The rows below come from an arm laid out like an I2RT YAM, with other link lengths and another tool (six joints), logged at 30 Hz.
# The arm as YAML. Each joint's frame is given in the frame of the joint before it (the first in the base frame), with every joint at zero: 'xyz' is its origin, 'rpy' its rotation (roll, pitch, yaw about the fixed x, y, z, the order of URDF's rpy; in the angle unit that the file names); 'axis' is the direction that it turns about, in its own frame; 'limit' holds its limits. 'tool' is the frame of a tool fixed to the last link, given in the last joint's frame.
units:
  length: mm
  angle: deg
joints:
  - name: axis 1
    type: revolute
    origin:
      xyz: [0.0, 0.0, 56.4]
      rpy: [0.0, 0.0, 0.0]
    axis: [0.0, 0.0, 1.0]
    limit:
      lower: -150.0
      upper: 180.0
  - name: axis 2
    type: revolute
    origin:
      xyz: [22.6, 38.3, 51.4]
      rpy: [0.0, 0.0, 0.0]
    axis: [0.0, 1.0, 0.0]
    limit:
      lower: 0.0
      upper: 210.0
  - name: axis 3
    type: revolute
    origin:
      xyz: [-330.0, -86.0, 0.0]
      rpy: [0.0, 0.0, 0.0]
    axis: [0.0, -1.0, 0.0]
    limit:
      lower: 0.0
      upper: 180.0
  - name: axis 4
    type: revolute
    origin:
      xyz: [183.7, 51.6, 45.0]
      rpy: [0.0, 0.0, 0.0]
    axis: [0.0, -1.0, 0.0]
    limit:
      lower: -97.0
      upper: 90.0
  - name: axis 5
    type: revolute
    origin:
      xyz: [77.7, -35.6, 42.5]
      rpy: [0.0, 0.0, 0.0]
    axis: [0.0, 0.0, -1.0]
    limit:
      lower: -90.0
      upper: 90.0
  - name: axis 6
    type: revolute
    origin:
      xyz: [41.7, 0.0, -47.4]
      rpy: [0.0, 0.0, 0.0]
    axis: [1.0, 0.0, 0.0]
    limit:
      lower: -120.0
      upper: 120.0
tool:
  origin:
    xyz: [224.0, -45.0, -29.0]
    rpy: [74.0, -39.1, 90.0]
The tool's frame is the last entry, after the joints.
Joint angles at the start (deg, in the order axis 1, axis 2, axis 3, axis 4, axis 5, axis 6):
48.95, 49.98, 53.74, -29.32, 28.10, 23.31
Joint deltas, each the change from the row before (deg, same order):
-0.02, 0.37, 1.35, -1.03, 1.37, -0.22
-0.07, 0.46, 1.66, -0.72, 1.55, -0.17
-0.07, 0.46, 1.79, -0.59, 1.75, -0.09
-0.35, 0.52, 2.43, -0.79, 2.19, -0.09
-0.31, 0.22, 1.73, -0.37, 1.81, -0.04
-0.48, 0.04, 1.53, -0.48, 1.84, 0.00
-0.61, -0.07, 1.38, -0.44, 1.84, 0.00
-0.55, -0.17, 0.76, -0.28, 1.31, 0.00
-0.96, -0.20, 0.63, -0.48, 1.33, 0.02
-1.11, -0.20, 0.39, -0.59, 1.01, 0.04
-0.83, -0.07, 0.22, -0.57, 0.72, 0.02
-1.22, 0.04, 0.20, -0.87, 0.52, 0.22
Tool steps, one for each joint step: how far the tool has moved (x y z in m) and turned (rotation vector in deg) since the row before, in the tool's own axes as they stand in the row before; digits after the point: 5 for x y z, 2 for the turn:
0.00028, 0.00858, 0.00035, -1.21, -0.60, -0.42
0.00289, 0.01104, 0.00102, -1.61, -0.41, -0.02
0.00369, 0.01255, 0.00125, -1.89, -0.39, 0.23
0.00434, 0.01762, 0.00141, -2.62, -0.59, 0.51
0.00308, 0.01466, 0.00108, -2.25, -0.43, 0.63
0.00068, 0.01509, 0.00065, -2.34, -0.66, 0.60
-0.00059, 0.01549, 0.00054, -2.43, -0.77, 0.62
-0.00196, 0.01111, 0.00030, -1.78, -0.68, 0.40
-0.00509, 0.01212, 0.00027, -1.99, -1.11, 0.19
-0.00668, 0.01023, 0.00012, -1.70, -1.23, -0.04
-0.00581, 0.00669, 0.00017, -1.14, -1.02, -0.27
-0.00813, 0.00627, 0.00017, -1.10, -1.43, -0.40

